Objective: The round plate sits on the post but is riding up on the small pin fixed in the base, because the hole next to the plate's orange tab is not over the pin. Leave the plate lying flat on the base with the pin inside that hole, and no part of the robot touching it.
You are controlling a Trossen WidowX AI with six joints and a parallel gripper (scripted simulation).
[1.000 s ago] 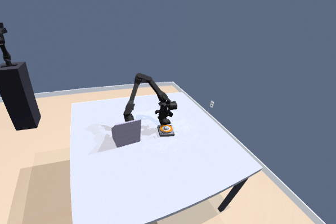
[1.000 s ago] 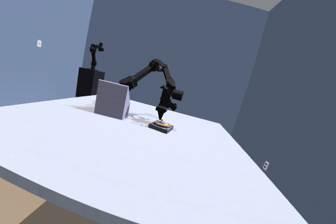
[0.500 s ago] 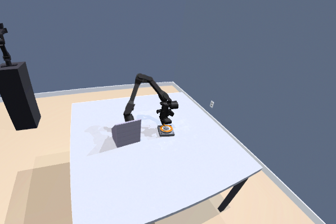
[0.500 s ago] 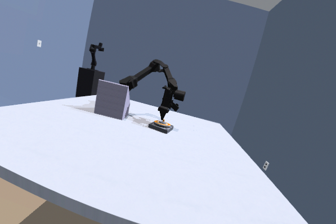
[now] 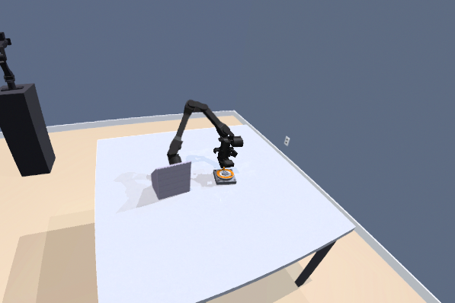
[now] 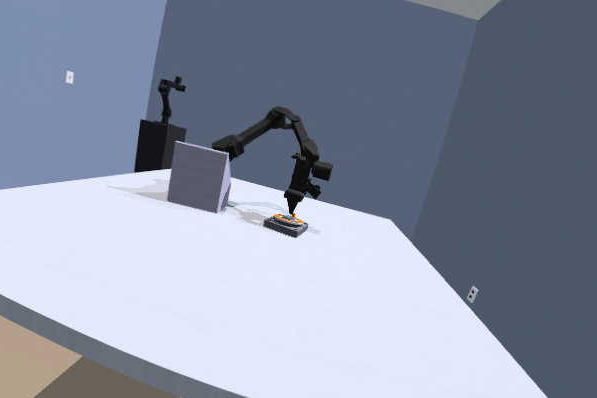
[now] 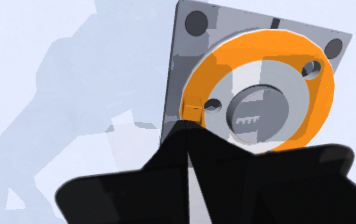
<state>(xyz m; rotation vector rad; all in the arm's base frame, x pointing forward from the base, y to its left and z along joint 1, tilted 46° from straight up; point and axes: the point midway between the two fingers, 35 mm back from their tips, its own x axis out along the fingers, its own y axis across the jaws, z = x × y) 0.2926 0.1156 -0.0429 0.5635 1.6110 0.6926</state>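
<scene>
The base lies 5 cm to the right of my gripper tip and 2 cm below it.
</scene>
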